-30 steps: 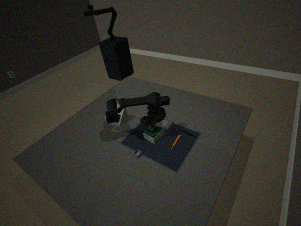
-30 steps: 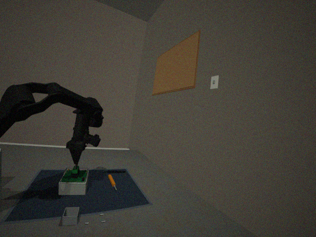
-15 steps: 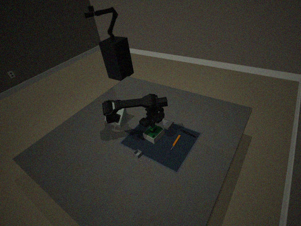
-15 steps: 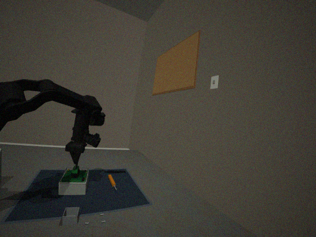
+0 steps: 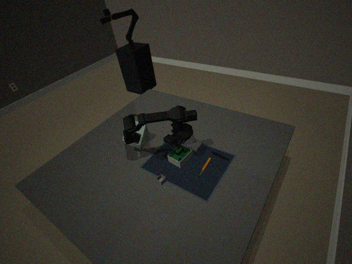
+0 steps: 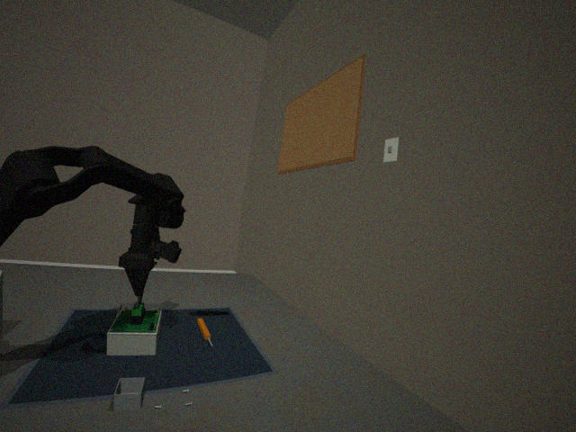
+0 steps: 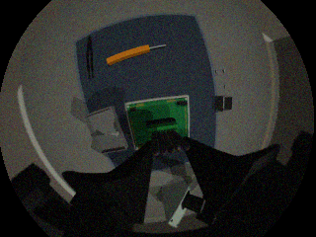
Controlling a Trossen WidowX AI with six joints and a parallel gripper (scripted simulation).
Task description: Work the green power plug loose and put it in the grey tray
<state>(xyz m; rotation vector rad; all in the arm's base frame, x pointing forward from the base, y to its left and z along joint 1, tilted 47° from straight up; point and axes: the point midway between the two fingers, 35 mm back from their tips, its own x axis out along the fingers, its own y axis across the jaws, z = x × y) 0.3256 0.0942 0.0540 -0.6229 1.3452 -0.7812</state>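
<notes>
Right now my gripper tip is 30 mm above the green power plug. Also, from my gripper tip: blue mat: 120 mm below, 50 mm ahead.
</notes>
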